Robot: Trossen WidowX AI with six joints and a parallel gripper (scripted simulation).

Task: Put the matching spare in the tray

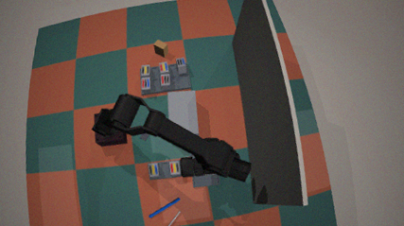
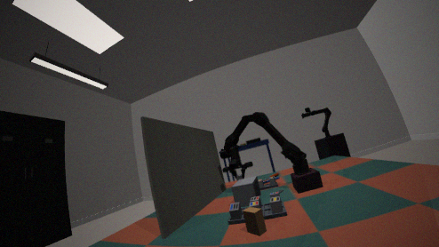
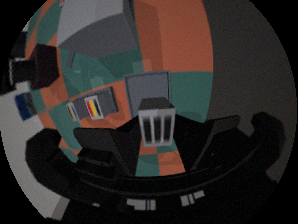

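The flat grey tray is 1 cm behind my gripper tip, 1 cm to the left of it and 7 cm below it. Round my gripper tip: tall dark panel 22 cm ahead, 15 cm to the left, 15 cm above; wooden block 1 cm behind, 53 cm to the left, 4 cm below; blue pen 20 cm behind, 9 cm to the right, 7 cm below.
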